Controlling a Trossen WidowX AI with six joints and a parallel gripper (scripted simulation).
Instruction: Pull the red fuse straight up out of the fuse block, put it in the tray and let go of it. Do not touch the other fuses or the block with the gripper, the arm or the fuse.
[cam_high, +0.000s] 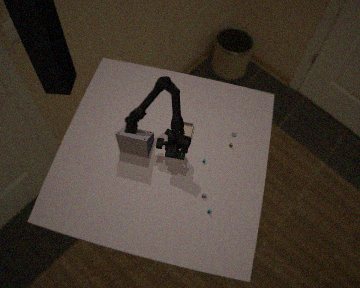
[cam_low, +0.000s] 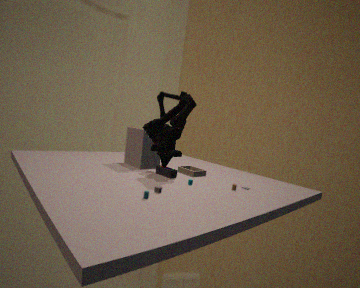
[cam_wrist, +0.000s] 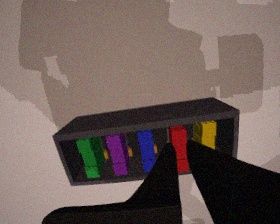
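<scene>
The shallow tray lies 5 cm ahead of my gripper tip, 18 cm to the left of it and 4 cm below it. The rest, counted from my gripper tip: red fuse 1 cm below.
</scene>
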